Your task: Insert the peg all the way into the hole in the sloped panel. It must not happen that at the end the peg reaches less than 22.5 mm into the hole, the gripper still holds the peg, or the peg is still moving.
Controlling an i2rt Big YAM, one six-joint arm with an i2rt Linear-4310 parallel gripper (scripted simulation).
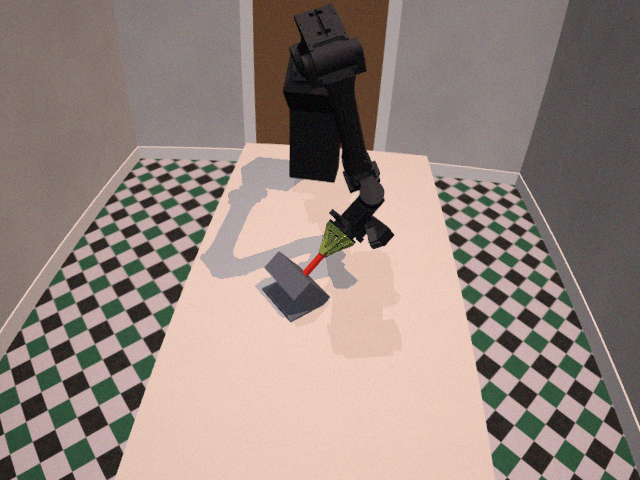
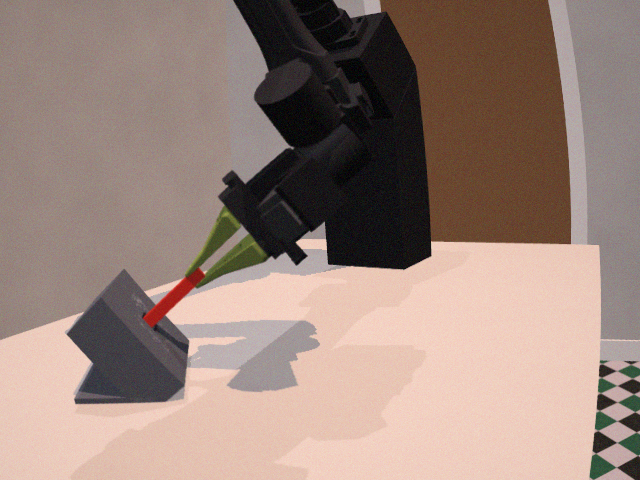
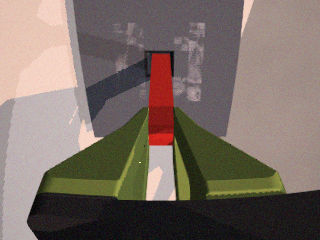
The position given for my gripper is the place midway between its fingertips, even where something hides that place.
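A red peg (image 2: 187, 284) is in my view, and image 3 shows the peg too (image 3: 161, 122). With it I see my gripper (image 2: 190, 280), which is visible in image 1 (image 1: 321, 254) and in image 3 (image 3: 161, 118) as well.
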